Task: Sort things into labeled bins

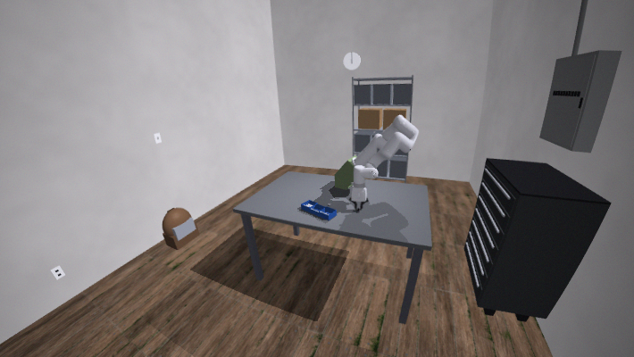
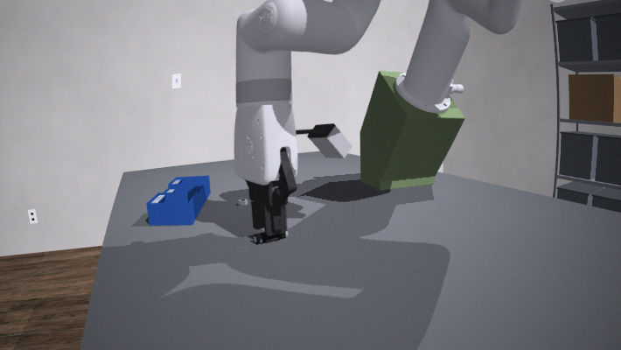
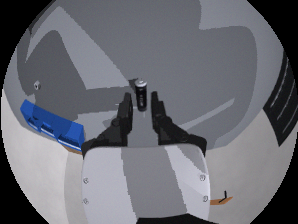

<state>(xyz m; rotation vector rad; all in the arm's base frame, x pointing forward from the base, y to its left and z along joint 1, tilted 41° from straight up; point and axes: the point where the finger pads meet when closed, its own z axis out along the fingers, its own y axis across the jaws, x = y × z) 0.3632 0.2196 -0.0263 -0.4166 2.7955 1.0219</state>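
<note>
Now: hand 30 mm above the black battery. The rest, counted from my hand: blue bin (240 mm to the right, 130 mm ahead, 20 mm below); then small nut (220 mm to the right, 30 mm below, 10 mm ahead); then blue battery (160 mm to the right, 140 mm ahead, 20 mm below).
</note>
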